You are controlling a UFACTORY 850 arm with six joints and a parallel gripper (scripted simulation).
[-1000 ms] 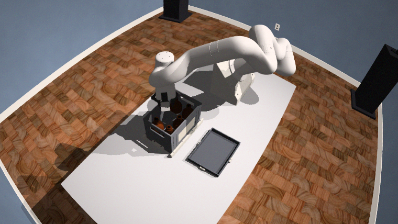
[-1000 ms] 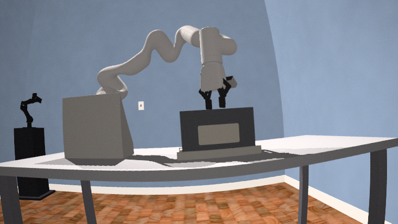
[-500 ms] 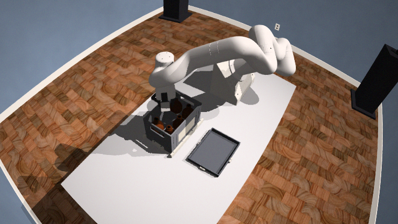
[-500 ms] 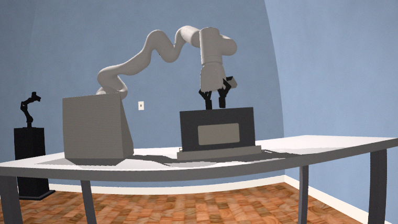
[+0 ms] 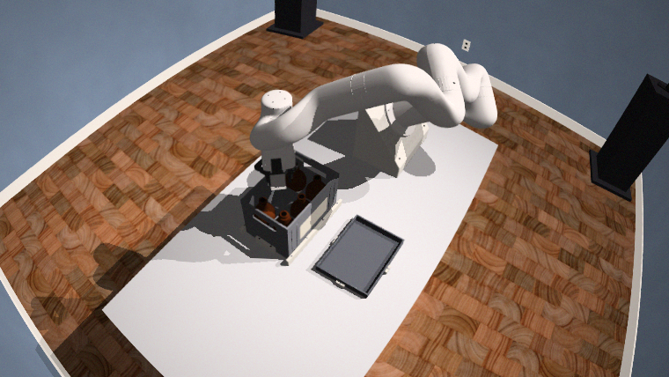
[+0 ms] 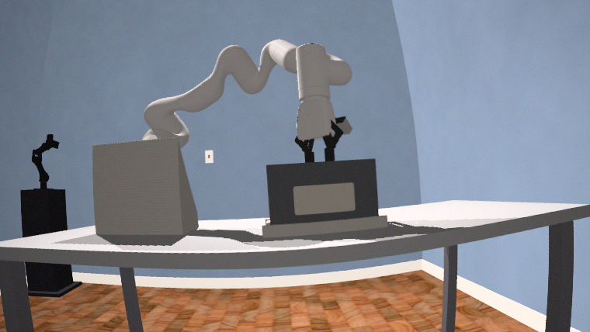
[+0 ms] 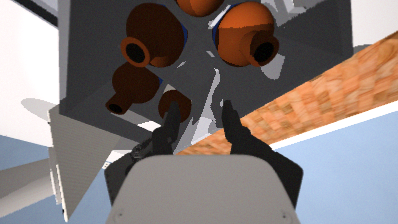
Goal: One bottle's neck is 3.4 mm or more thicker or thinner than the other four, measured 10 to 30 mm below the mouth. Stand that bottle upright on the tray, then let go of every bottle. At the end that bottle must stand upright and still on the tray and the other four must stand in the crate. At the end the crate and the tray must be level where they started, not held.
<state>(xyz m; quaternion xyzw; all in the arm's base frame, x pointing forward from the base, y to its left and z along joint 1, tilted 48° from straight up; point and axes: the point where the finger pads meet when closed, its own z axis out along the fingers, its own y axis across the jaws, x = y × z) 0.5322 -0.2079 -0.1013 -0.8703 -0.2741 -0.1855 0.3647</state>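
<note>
Now: the dark grey crate 10 cm below my hand, 4 cm to the left of it and 1 cm ahead of it. From my hand the other things lie so: dark tray 32 cm to the left, 17 cm below, 3 cm ahead; bottle 10 cm below, 10 cm ahead, 8 cm to the left.
</note>
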